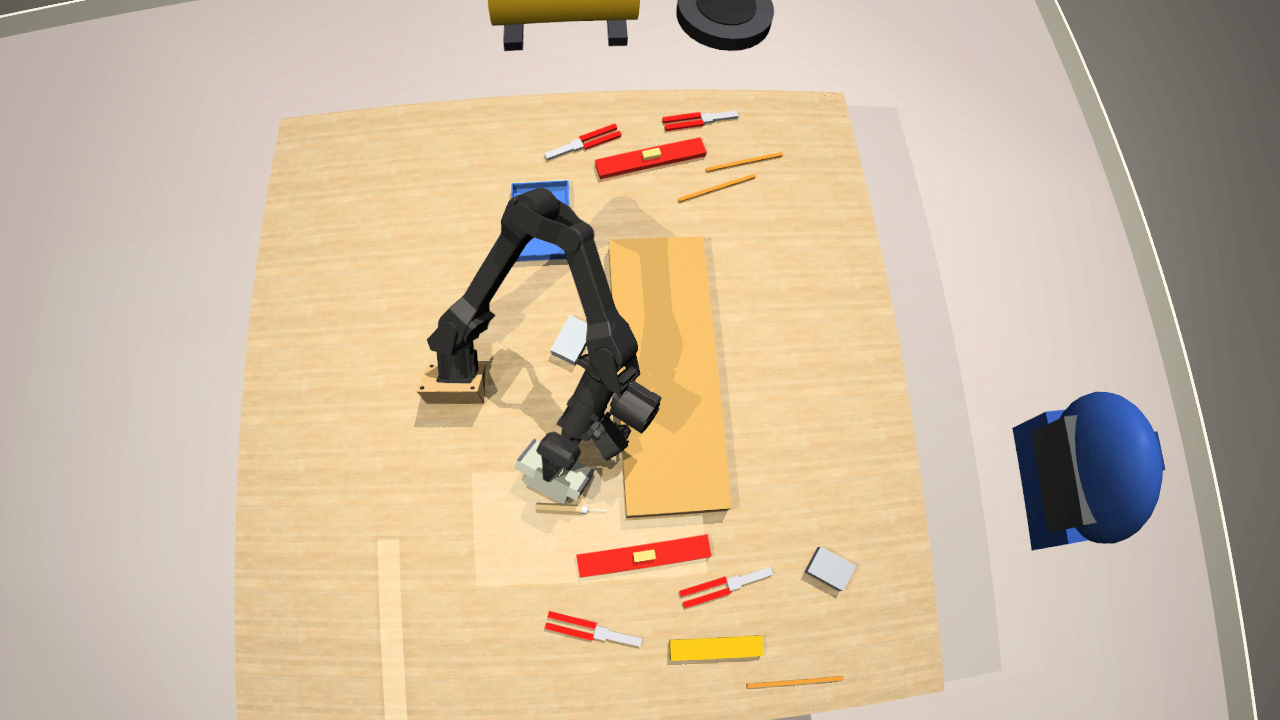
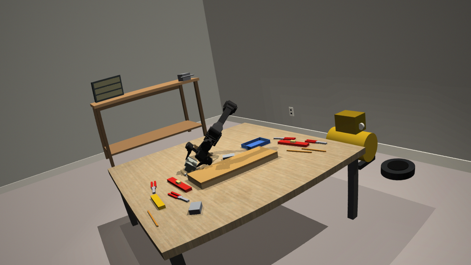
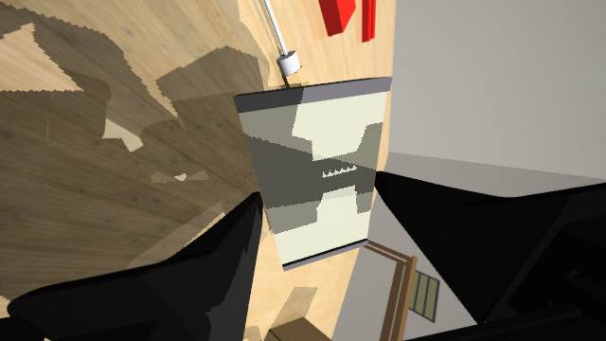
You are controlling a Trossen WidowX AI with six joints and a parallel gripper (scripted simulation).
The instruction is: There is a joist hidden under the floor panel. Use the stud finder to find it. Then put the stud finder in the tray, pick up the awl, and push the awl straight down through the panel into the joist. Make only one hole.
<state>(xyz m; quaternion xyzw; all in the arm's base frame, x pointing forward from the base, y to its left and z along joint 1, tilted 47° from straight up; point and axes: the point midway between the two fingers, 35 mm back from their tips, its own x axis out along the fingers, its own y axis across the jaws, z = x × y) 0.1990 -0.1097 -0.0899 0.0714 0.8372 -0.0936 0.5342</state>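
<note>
My gripper tip is 20 mm past the stud finder, 20 mm above it and 10 mm to the left of it. From my gripper tip the other things lie so: yellow block (300 mm to the right, 290 mm ahead, 40 mm below); awl (60 mm to the right, 40 mm below, 40 mm ahead); blue tray (500 mm to the left, 60 mm behind, 30 mm below).
</note>
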